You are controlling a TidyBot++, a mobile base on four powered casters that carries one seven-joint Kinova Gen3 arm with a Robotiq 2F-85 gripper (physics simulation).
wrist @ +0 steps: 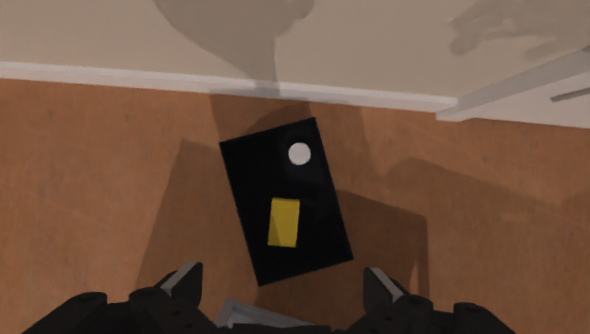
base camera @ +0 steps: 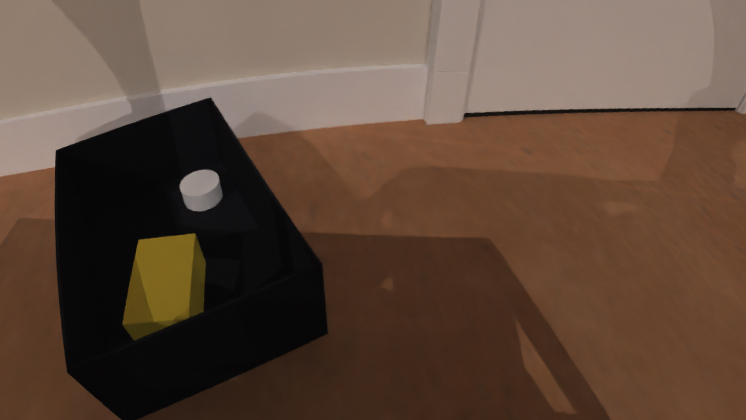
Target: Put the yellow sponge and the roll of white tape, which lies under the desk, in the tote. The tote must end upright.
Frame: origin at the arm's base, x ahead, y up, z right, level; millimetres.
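Seen in the pictures: gripper, between the fingertips: (wrist: 283,283).
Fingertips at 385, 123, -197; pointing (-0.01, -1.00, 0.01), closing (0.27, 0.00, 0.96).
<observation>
Pixels of each thing's middle, then the offset from my fingertips to it, as dx, dy, dz.
- black tote, middle of its body: (base camera: 167,231) (wrist: 286,198) -8, -470, +5
- yellow sponge, middle of its body: (base camera: 167,290) (wrist: 283,221) -61, -494, +16
- white tape, middle of its body: (base camera: 201,190) (wrist: 299,153) +96, -505, +2
The black tote (base camera: 219,344) (wrist: 320,200) stands upright on the floor near the wall. The yellow sponge (base camera: 169,276) (wrist: 284,223) lies inside it, toward the end nearer the base. The roll of white tape (base camera: 200,190) (wrist: 299,153) lies flat inside the tote, toward the wall end, apart from the sponge. My gripper (wrist: 283,283) is open with nothing between its fingers, high above the floor at the lower edge of the wrist view. The gripper does not show in the base camera view.
A wall with a white baseboard (base camera: 334,101) (wrist: 125,80) runs behind the tote. A white door (base camera: 589,57) with its frame (base camera: 446,93) is at the right. Part of a grey object (wrist: 260,315) shows at the bottom of the wrist view, between the fingers' bases.
</observation>
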